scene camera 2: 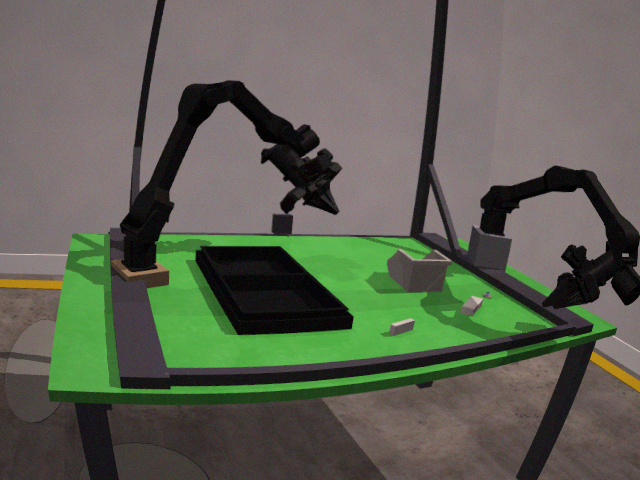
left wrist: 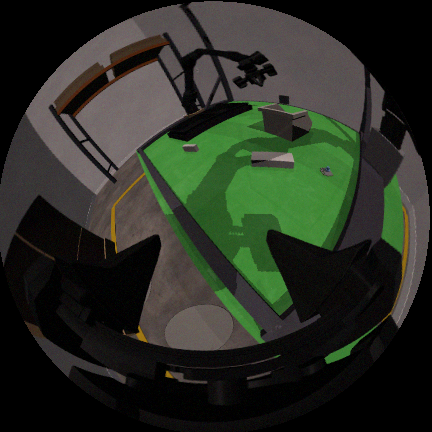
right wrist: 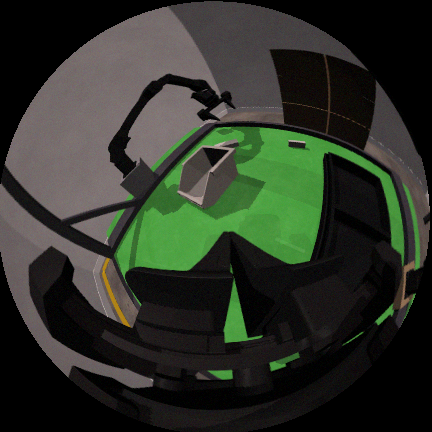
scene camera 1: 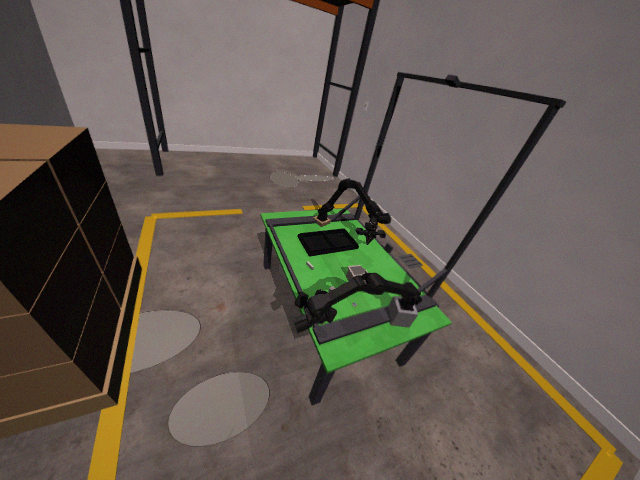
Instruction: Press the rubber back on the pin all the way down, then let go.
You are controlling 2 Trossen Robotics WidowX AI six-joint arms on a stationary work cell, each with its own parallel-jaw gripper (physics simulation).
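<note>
A tiny grey piece with a blue spot, apparently the pin with its rubber back, lies on the green table; it is too small to tell how far the back sits on it. It is also a small grey speck in scene camera 1. My left gripper is open and empty, held above the table's near edge at the right of scene camera 2, apart from the pin. My right gripper is shut and empty, raised behind the black tray.
A black two-part tray lies left of an open grey box. A whitish block lies beside the pin, and a smaller block nearer the tray. Dark rails edge the table.
</note>
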